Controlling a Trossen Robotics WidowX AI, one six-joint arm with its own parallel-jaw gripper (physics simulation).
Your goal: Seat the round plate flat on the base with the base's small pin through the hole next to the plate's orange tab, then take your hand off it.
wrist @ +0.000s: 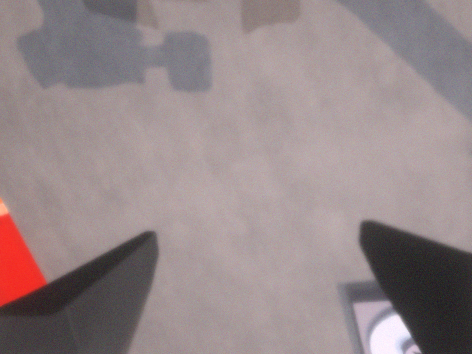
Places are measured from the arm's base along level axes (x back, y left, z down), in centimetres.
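Pixels of known places: gripper, fingertip midpoint: point(258, 236).
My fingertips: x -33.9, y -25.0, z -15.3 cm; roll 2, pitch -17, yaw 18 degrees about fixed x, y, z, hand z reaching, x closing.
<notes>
Behind a point stands the place of what it marks.
My gripper point(258, 236) @[z -15.3, x -33.9, y -25.0 cm] is open, with its two dark fingers wide apart and nothing between them. At the bottom right edge, partly hidden behind the right finger, part of a grey-rimmed square thing point(353, 332) shows. Inside its rim is a pale pinkish surface with part of a white round shape point(387, 334) @[z 4.5, x -30.5, y -1.0 cm] edged in grey. I cannot tell whether this is the base, the plate or something else. No orange tab, plate hole or small pin can be made out in the wrist view.
A bright red block-like thing point(17, 265) with a pale orange upper corner is cut off by the left edge, partly behind the left finger. The greyish table top point(240, 150) @[z 7.7, x -40.7, y -26.4 cm] carries blue-grey and brownish shadows at the top left, top middle and top right.
</notes>
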